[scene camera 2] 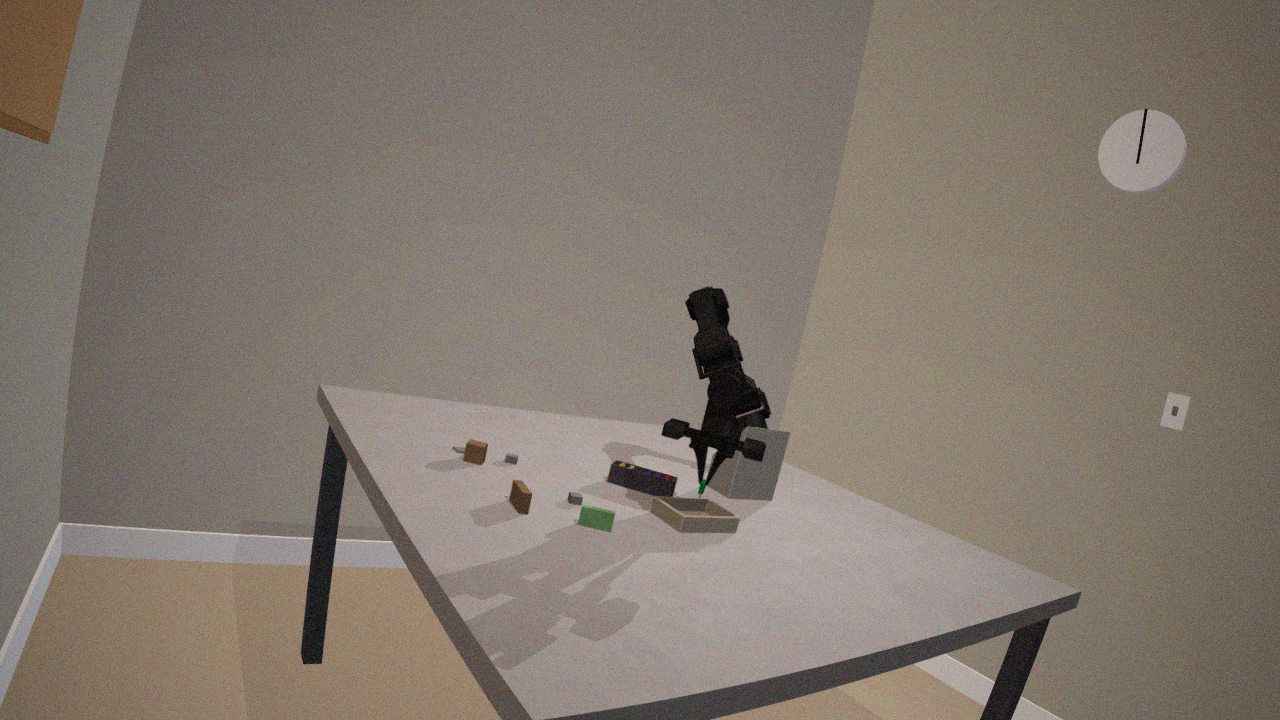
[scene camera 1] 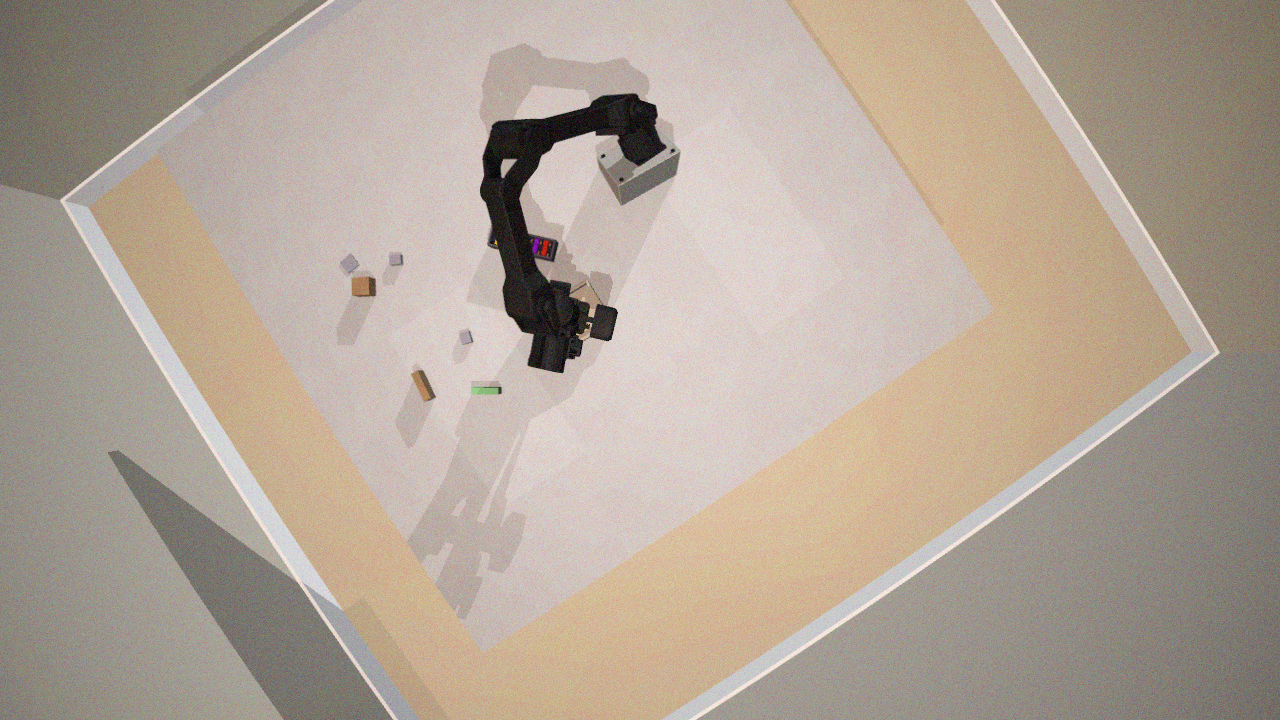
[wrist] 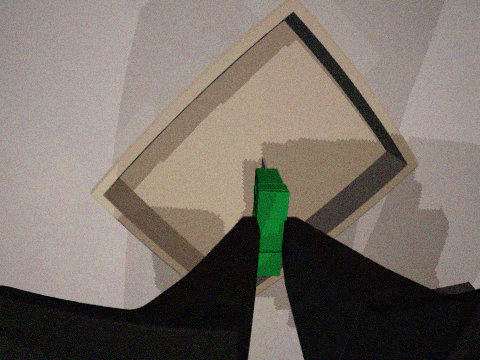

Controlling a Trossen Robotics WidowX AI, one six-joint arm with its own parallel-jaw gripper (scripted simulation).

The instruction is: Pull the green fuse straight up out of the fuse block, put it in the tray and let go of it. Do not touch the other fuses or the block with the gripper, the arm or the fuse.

Labels:
my gripper: holds a green fuse (wrist: 270,195)

